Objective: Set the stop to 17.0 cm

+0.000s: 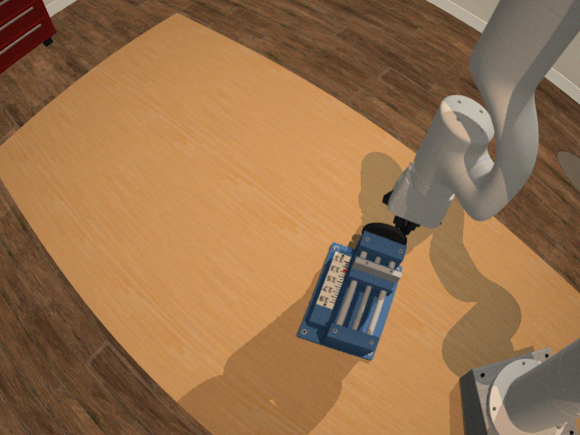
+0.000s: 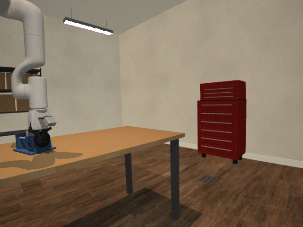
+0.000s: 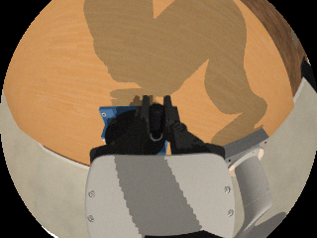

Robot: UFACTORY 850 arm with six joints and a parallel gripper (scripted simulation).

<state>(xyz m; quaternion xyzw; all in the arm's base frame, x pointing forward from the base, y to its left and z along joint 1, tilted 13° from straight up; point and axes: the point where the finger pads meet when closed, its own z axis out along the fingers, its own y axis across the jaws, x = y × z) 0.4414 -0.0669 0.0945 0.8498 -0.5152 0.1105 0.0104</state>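
Now: hand 2 cm past the grey stop bar and 13 cm to the right of it. The rest, counted from my hand: black handwheel (2 cm to the left).
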